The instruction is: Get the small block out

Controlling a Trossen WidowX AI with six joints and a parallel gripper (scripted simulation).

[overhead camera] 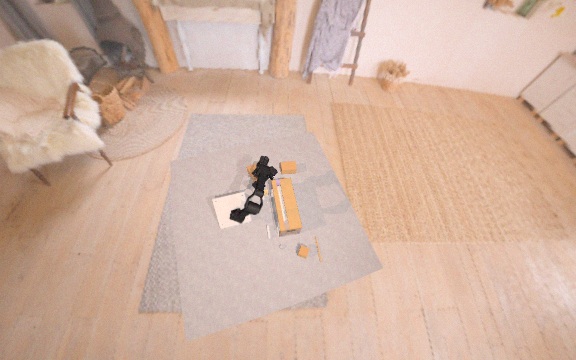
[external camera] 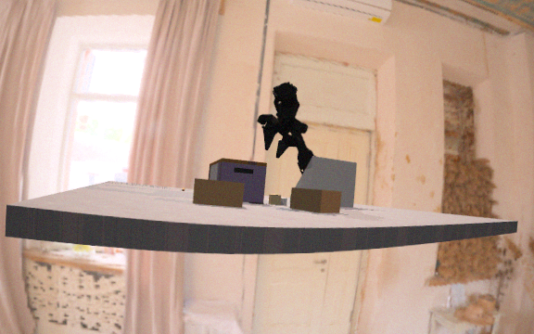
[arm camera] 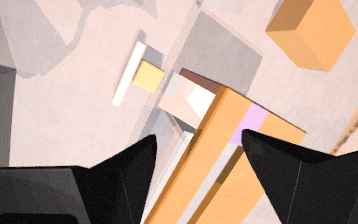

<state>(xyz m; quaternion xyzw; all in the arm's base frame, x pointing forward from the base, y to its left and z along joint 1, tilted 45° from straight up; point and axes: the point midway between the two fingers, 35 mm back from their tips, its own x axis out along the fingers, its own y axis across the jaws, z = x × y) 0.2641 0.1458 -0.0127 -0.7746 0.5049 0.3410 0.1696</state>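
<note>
Now: gripper tip 20 mm past the yellow block, 10 mm to the right of it and 150 mm above it. From my gripper tip the other things lie so: thin orange stick: 180 mm ahead, 520 mm to the right, 160 mm below.
</note>
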